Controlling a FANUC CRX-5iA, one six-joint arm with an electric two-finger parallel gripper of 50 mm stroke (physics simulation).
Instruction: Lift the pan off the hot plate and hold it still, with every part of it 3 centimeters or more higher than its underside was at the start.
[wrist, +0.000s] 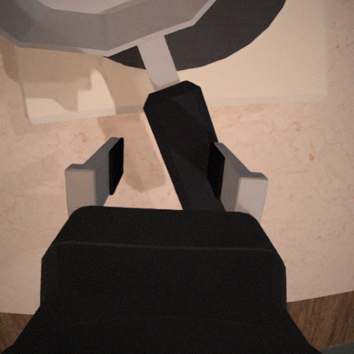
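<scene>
The grey pan (107, 30) shows in part at the top left. Its black handle (187, 135) slants down and to the right from a short light-grey neck. The pan overlaps the dark round heating disc (215, 42) of the cream hot plate (280, 85); whether its underside touches the disc cannot be told. My gripper (165, 157) is open. The handle passes beside the right finger, partly behind it in this view, with a gap on the left finger's side. The handle's end is hidden behind the gripper's black body.
The hot plate's front edge runs across the upper part of the view. The pinkish marbled table top (310, 200) lies under the handle and ends in a curved edge near the bottom. A brown wooden floor (322, 320) shows beyond that edge.
</scene>
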